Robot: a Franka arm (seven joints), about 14 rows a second.
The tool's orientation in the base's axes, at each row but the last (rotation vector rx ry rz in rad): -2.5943 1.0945 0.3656; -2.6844 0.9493 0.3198; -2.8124 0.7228 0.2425; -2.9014 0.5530 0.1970
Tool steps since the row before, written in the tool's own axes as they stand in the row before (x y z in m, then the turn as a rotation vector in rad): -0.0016 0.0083 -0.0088 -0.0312 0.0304 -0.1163; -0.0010 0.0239 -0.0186 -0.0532 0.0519 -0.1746; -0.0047 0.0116 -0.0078 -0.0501 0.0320 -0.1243; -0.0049 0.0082 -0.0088 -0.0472 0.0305 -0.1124
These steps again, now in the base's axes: -0.0061 -0.0077 0.0072 -0.0298 -0.0428 0.1127; -0.0139 -0.0234 0.0134 -0.0536 -0.0653 0.1699; -0.0090 -0.0098 0.0064 -0.0463 -0.0367 0.1245; -0.0068 -0.0076 0.0081 -0.0442 -0.0340 0.1126
